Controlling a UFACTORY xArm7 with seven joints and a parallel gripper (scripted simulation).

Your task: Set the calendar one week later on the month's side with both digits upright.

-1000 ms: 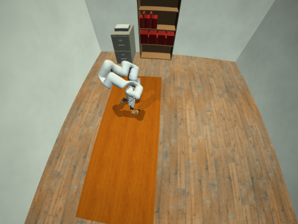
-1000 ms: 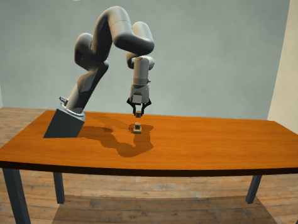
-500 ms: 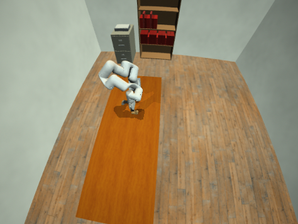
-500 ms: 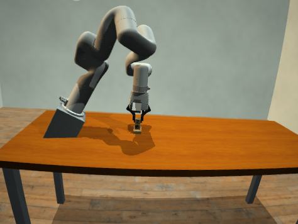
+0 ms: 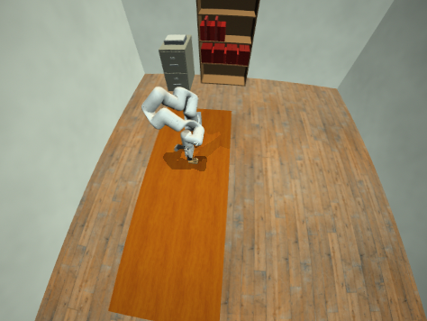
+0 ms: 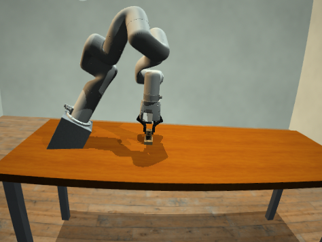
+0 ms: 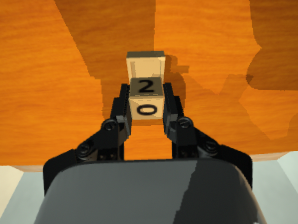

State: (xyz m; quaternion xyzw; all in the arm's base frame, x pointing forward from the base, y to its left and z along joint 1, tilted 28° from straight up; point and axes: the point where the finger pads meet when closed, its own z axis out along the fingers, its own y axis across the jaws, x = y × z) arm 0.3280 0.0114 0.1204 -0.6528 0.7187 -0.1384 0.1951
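My gripper is now 20 mm to the right of the wooden tray and 70 mm above it.
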